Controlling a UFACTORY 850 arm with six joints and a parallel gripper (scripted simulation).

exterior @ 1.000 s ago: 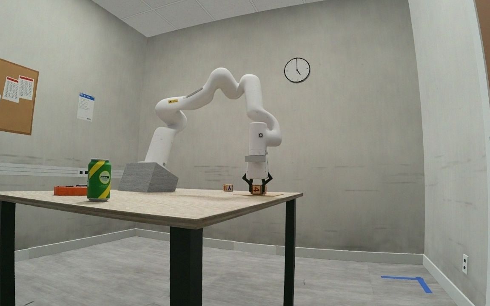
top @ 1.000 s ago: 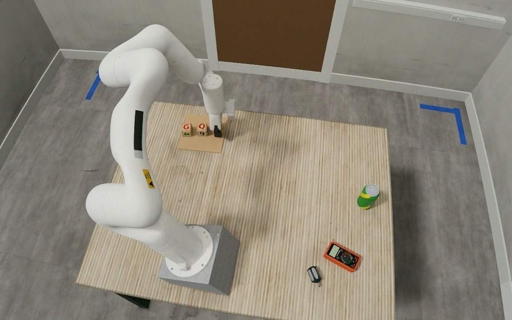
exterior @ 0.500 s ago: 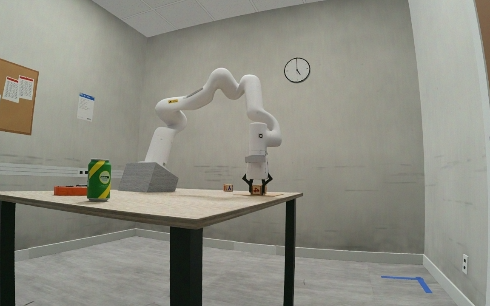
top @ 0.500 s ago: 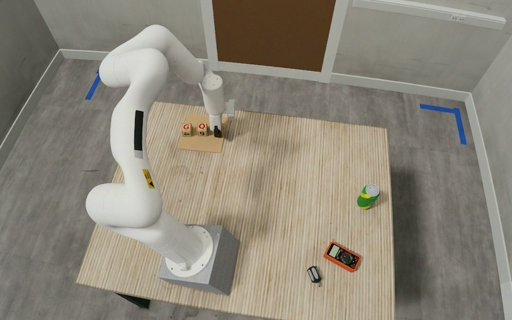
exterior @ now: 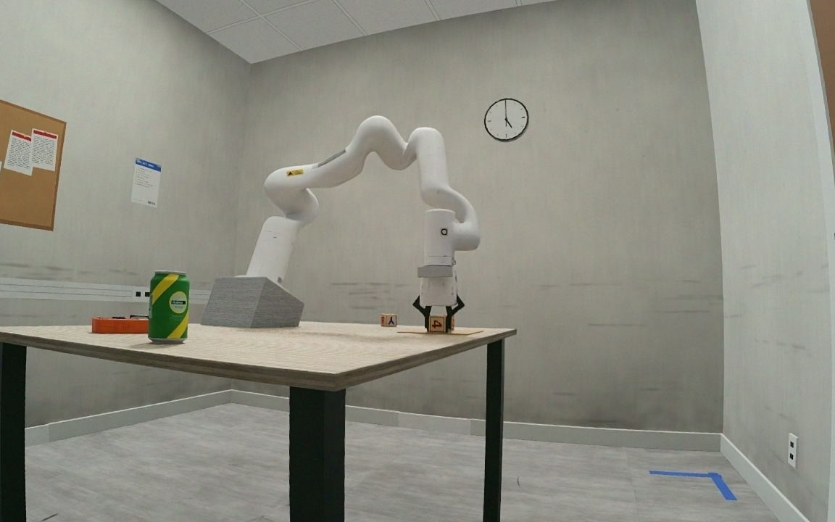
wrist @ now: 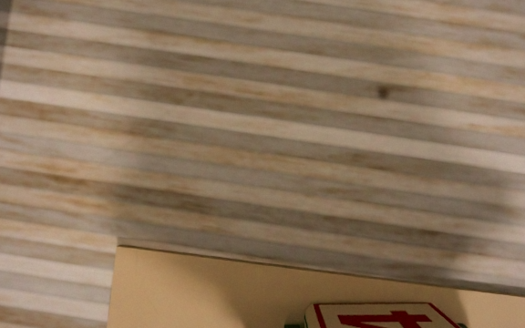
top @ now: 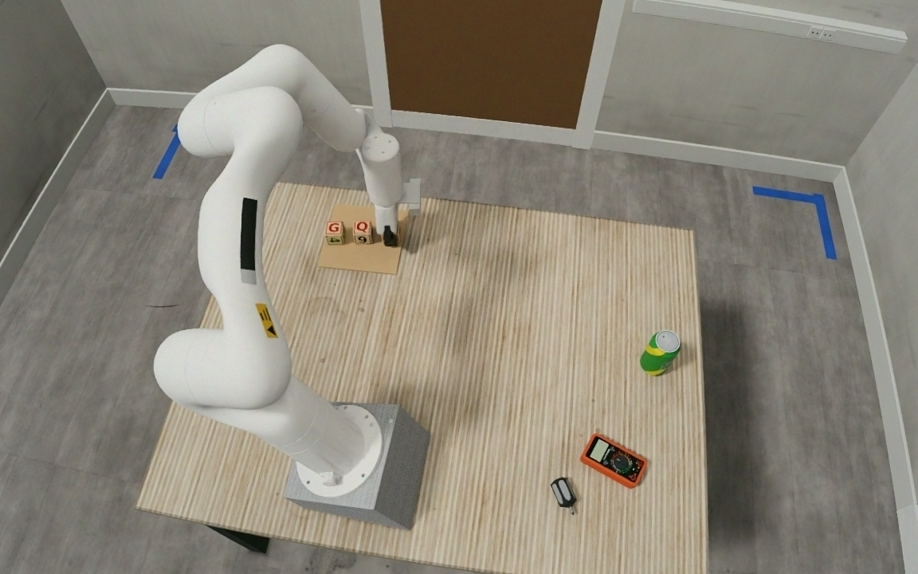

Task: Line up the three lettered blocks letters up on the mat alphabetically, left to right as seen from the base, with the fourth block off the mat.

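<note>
Now: the X block right at my hand. From my hand the other things lie so: G block (14 cm to the left); tan mat (7 cm to the left, 2 cm below); Q block (7 cm to the left).
</note>
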